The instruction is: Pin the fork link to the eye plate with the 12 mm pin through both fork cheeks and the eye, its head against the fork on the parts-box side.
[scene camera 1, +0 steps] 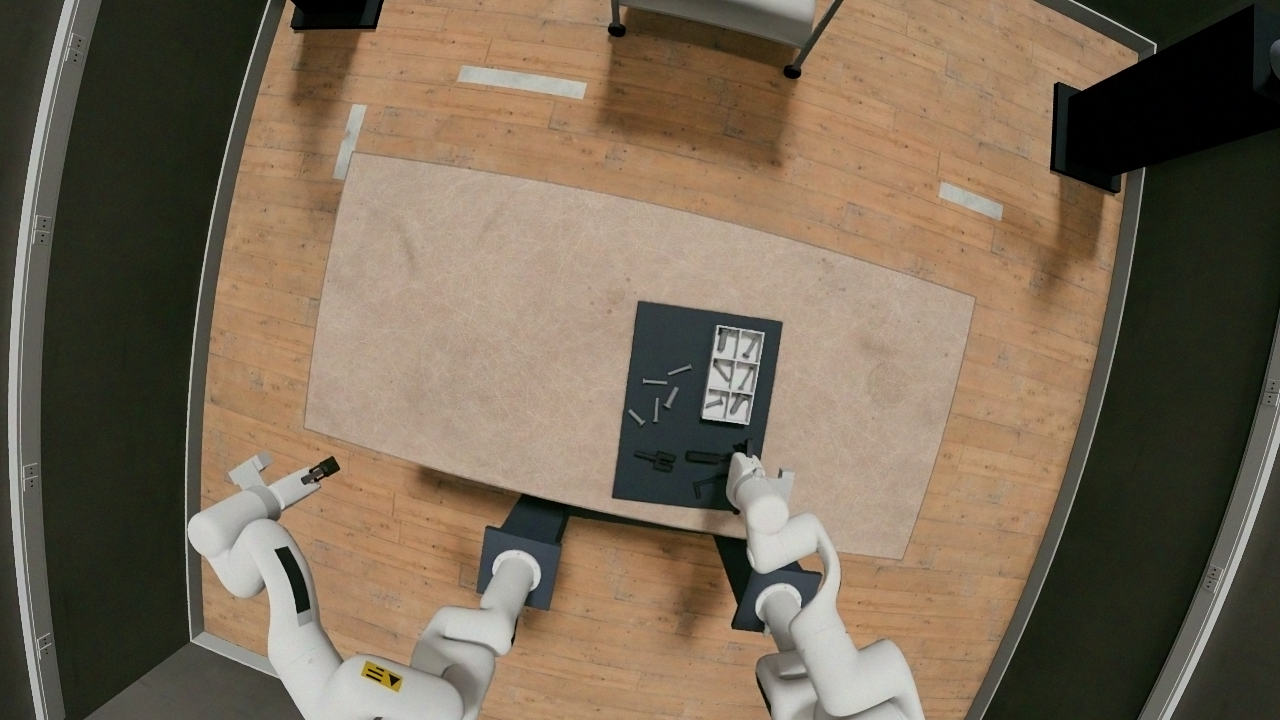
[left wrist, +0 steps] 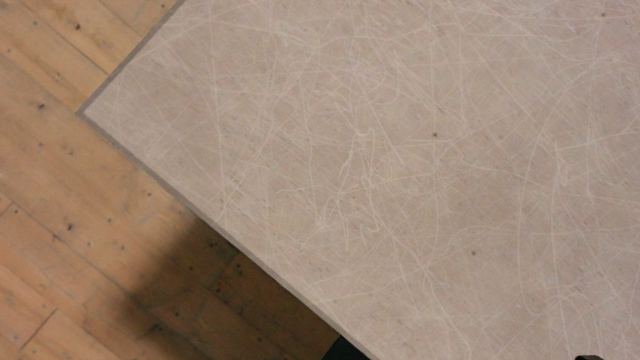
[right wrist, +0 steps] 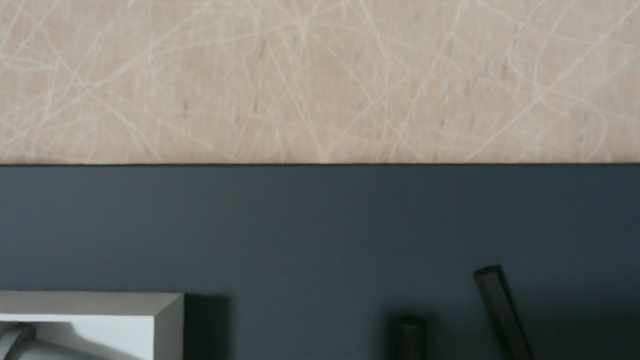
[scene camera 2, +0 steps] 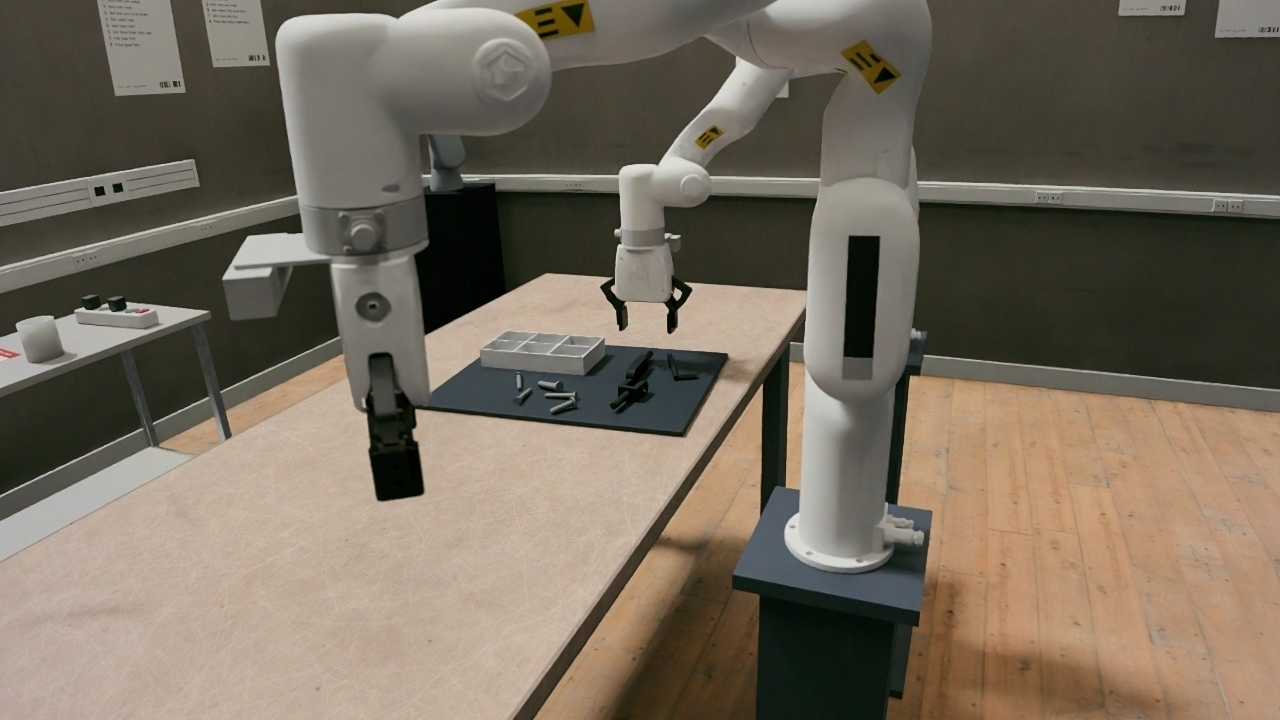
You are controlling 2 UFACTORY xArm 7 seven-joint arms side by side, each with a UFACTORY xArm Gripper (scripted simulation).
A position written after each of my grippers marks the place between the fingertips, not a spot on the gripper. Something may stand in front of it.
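Note:
I see my left gripper [scene camera 2: 399, 461] [scene camera 1: 321, 471], and my right gripper [scene camera 2: 647, 330] [scene camera 1: 735, 465] as well. There is a white parts box [scene camera 1: 727, 359] [right wrist: 117, 318], though in the left wrist view the box is out of frame. A dark mat [scene camera 1: 666, 337] is here too.

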